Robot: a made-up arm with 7 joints.
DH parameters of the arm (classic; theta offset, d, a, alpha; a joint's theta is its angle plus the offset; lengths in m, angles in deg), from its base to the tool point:
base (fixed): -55.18 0 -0.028 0
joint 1: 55.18 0.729 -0.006 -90
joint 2: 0 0.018 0.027 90
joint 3: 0 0.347 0.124 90
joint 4: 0 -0.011 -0.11 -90
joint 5: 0 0.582 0.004 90
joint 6: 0 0.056 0.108 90
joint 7: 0 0 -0.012 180
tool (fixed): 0 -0.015 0 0
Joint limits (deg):
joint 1: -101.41..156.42
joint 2: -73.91..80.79
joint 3: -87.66..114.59
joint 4: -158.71..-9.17
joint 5: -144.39..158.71
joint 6: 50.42..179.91
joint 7: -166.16..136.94
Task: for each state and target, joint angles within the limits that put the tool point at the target. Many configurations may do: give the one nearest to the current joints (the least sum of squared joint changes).
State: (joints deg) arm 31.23 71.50 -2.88 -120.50 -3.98 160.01 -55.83
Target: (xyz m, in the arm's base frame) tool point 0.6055 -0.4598 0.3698
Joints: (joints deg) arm 2.82 60.36 -38.49 -107.32 -1.79 158.52 -56.56
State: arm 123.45 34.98 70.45 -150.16 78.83 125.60 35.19
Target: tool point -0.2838 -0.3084 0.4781
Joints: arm 130.72 39.14 86.09 -158.71 99.47 146.65 31.12
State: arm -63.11 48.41 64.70 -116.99 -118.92 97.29 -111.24
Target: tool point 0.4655 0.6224 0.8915
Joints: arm -45.41 48.21 101.28 -128.08 -122.36 103.62 -110.87
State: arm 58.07 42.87 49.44 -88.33 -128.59 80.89 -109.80
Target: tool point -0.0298 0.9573 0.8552
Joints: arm 46.40 22.74 47.86 -102.81 -128.82 79.52 -108.39
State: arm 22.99 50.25 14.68 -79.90 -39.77 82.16 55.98
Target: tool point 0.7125 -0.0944 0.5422
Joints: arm 4.76 20.18 -10.57 -121.30 -34.06 65.16 54.93
